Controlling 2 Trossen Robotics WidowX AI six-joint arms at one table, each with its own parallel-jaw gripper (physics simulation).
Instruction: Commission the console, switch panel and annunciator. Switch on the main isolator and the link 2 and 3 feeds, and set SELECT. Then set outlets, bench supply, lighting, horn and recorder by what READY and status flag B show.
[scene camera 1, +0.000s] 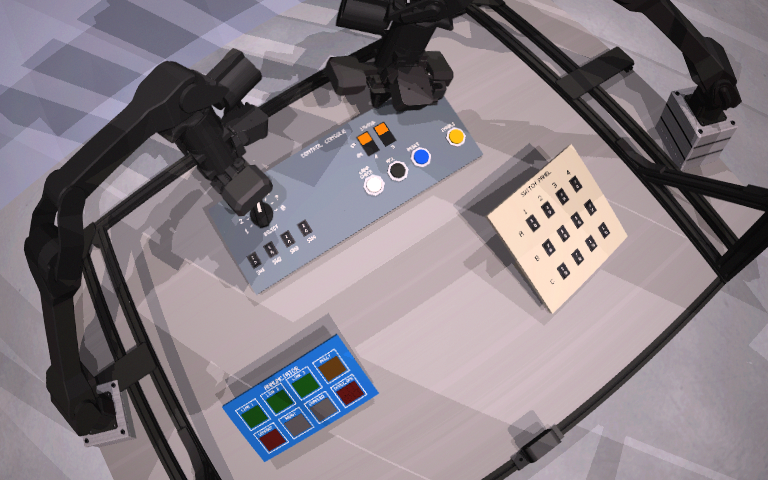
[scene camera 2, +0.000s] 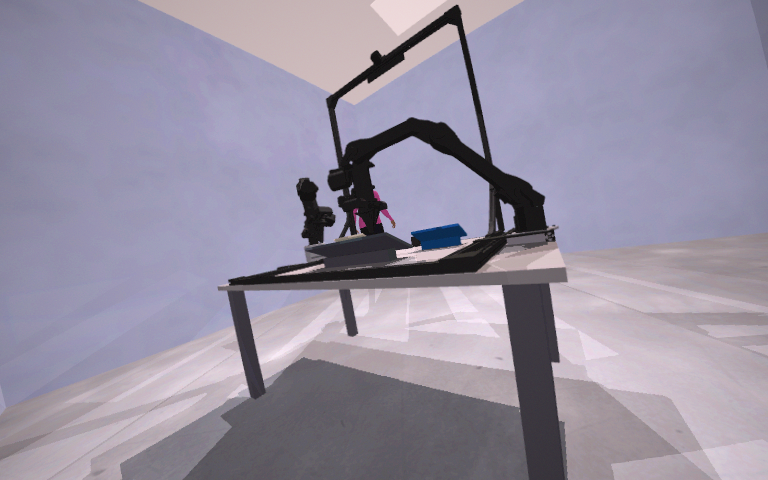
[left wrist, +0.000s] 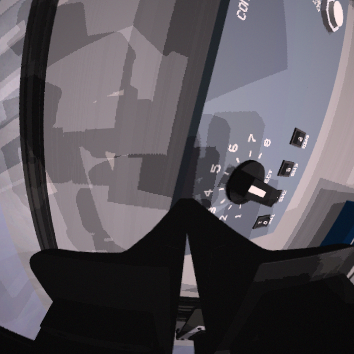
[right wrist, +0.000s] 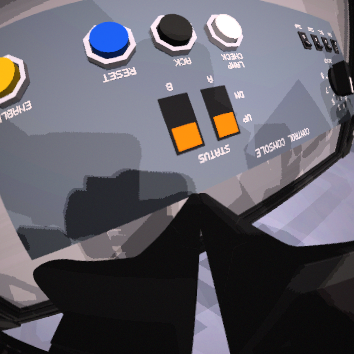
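Pixels of known places: left gripper, fingertip midpoint: (scene camera 2: 372, 233) (left wrist: 185, 204) (right wrist: 351, 117); right gripper, fingertip midpoint: (scene camera 1: 374, 105) (scene camera 2: 322, 242) (right wrist: 197, 199); left arm's base at its link origin: (scene camera 1: 100, 413) (scene camera 2: 532, 230) (left wrist: 204, 334); right arm's base at its link origin: (scene camera 1: 705, 108) (scene camera 2: 314, 244).
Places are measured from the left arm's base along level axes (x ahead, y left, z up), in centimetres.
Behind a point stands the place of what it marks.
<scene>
The console (scene camera 1: 328, 198) @(y 20.6, x 48.7, z 3.3 cm) (scene camera 2: 362, 246) @(y 23.1, x 46.0, z 3.5 cm) (left wrist: 250, 60) @(y 25.7, x 45.4, z 5.8 cm) (right wrist: 75, 110) @(y 26.3, x 65.9, z 3.9 cm) has a SELECT knob (scene camera 1: 261, 216) @(y 20.0, x 38.6, z 6.2 cm) (left wrist: 247, 182) @(y 22.4, x 38.9, z 6.9 cm) (right wrist: 341, 79) @(y 21.1, x 39.3, z 5.8 cm); I cannot tell its exact number. STATUS flag B (scene camera 1: 385, 133) @(y 27.3, x 60.0, z 5.0 cm) (right wrist: 181, 123) @(y 27.3, x 59.9, z 5.0 cm) and flag A (scene camera 1: 367, 143) @(y 26.6, x 56.9, z 5.0 cm) (right wrist: 220, 112) @(y 26.6, x 57.0, z 5.0 cm) show orange at their UP ends. The switch panel (scene camera 1: 543, 283) @(y -2.9, x 72.9, z 3.0 cm) has small rockers, positions unclear. The annunciator (scene camera 1: 266, 453) @(y -12.9, x 28.5, z 1.3 cm) (scene camera 2: 438, 234) @(y -6.4, x 35.5, z 2.5 cm) has dim tiles; READY (scene camera 1: 297, 425) @(y -10.2, x 34.4, z 2.0 cm) is grey. My left gripper (left wrist: 185, 204) @(y 25.2, x 36.0, z 7.2 cm) is shut and empty, close to the knob. My right gripper (right wrist: 197, 199) @(y 31.2, x 59.9, z 7.7 cm) is shut and empty near the console's far edge.
SW1 to SW4 (scene camera 1: 287, 238) @(y 16.9, x 41.1, z 2.8 cm) (left wrist: 286, 168) @(y 17.3, x 41.1, z 3.2 cm) are in a row beside the knob. Lamp check (scene camera 1: 373, 184) @(y 20.2, x 55.6, z 3.5 cm), ACK (scene camera 1: 397, 170) @(y 21.2, x 59.7, z 3.5 cm), RESET (scene camera 1: 420, 156) @(y 22.2, x 63.7, z 3.5 cm) and ENABLE (scene camera 1: 455, 135) @(y 23.9, x 70.1, z 3.6 cm) buttons run along the console. Black frame rails border the table. A pink-clad person (scene camera 2: 387, 213) stands behind the table.
</scene>
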